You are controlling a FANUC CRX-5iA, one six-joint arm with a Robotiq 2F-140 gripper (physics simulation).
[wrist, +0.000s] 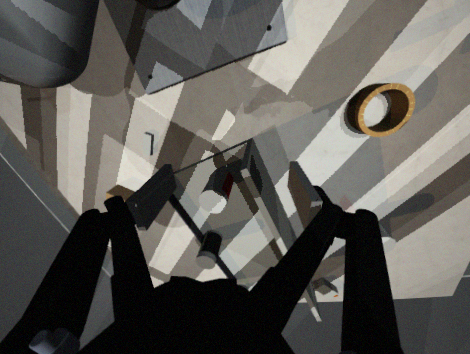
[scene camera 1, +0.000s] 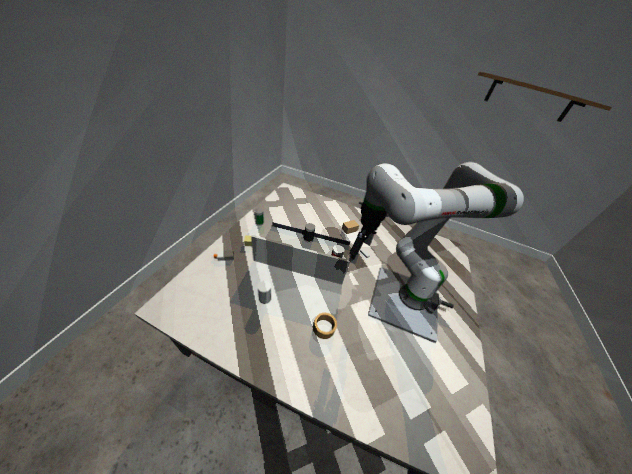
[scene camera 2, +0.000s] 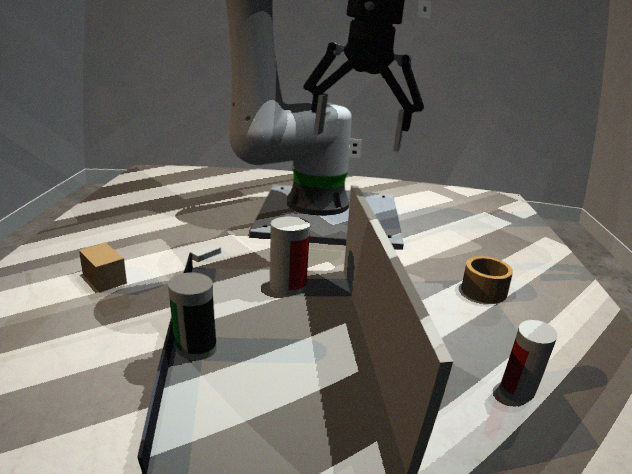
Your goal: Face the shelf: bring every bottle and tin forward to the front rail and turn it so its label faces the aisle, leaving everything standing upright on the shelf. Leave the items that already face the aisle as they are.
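Frame: origin at the arm's base, x ahead, y left, z up, level; centimetres.
Seen in the pictures: gripper, fingertip midpoint: [wrist: 229,175] [scene camera 1: 359,252] [scene camera 2: 357,141]; arm's base, origin of the base link: [scene camera 1: 413,297] [scene camera 2: 317,204].
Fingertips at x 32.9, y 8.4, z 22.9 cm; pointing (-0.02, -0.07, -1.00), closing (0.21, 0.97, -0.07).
Pixels of each thing's top centre, then the offset from my fingertips to it.
- white can with a red label, middle of its top: [scene camera 2: 290,223] [wrist: 212,202] [scene camera 1: 338,249] dy -9.0, dx +10.8, dz -11.5 cm
- grey-topped tin, middle of its top: [scene camera 2: 189,283] [wrist: 205,262] [scene camera 1: 310,226] dy -18.5, dx +31.2, dz -12.5 cm
- red-labelled can, middle of its top: [scene camera 2: 538,331] [wrist: 382,245] [scene camera 1: 264,286] dy +26.2, dx +32.0, dz -14.8 cm
- wooden ring, middle of its top: [scene camera 2: 489,267] [wrist: 385,111] [scene camera 1: 325,323] dy +26.5, dx +2.0, dz -19.7 cm
- wooden block, middle of its top: [scene camera 2: 100,254] [wrist: 119,205] [scene camera 1: 351,224] dy -43.4, dx +12.5, dz -19.7 cm
- green can, middle of its top: [scene camera 1: 258,210] dy -17.7, dx +65.2, dz -15.1 cm
- yellow cube, middle of its top: [scene camera 1: 248,238] dy +0.5, dx +59.6, dz -20.9 cm
My gripper [scene camera 1: 360,248] [scene camera 2: 358,133] [wrist: 229,175] is open and empty, above the shelf's robot end. Below it, a white can with a red label [scene camera 1: 337,251] [scene camera 2: 289,255] [wrist: 214,197] stands upright between the front rail and the tall back panel [scene camera 1: 296,262] [scene camera 2: 398,326]. Its red label is turned toward the panel side and scene camera 2. A grey-topped tin [scene camera 1: 309,232] [scene camera 2: 192,316] [wrist: 210,245] stands upright close against the low black front rail [scene camera 1: 285,227] [scene camera 2: 158,397] [wrist: 187,215]. In scene camera 2, its black patch faces the camera and its green part faces the rail side.
Behind the panel stand another red-labelled can [scene camera 1: 264,294] [scene camera 2: 528,362] and a wooden ring [scene camera 1: 316,326] [scene camera 2: 484,288] [wrist: 411,107]. A wooden block [scene camera 1: 350,226] [scene camera 2: 103,267] lies outside the rail. A green can [scene camera 1: 259,218] and yellow cube [scene camera 1: 248,240] stand beyond the shelf's far end.
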